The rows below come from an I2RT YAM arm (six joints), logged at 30 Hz.
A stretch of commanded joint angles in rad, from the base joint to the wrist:
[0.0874, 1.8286, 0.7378, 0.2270, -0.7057, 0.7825]
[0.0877, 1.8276, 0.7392, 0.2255, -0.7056, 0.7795]
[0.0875, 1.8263, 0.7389, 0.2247, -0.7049, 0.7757]
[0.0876, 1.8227, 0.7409, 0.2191, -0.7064, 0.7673]
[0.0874, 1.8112, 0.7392, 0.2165, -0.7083, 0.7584]
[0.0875, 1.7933, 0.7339, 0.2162, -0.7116, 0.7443]
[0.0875, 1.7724, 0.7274, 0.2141, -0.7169, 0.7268]
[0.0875, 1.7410, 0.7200, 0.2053, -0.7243, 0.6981]
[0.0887, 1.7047, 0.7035, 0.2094, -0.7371, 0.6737]
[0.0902, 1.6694, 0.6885, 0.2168, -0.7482, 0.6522]
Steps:
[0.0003, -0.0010, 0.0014, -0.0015, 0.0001, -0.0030]
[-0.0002, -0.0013, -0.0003, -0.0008, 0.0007, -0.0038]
[0.0001, -0.0036, 0.0020, -0.0056, -0.0015, -0.0084]
[-0.0002, -0.0115, -0.0017, -0.0026, -0.0019, -0.0089]
[0.0001, -0.0179, -0.0053, -0.0003, -0.0033, -0.0141]
[0.0000, -0.0209, -0.0065, -0.0021, -0.0053, -0.0175]
[0.0000, -0.0314, -0.0074, -0.0088, -0.0074, -0.0287]
[0.0012, -0.0363, -0.0165, 0.0041, -0.0128, -0.0244]
[0.0015, -0.0353, -0.0150, 0.0074, -0.0111, -0.0215]

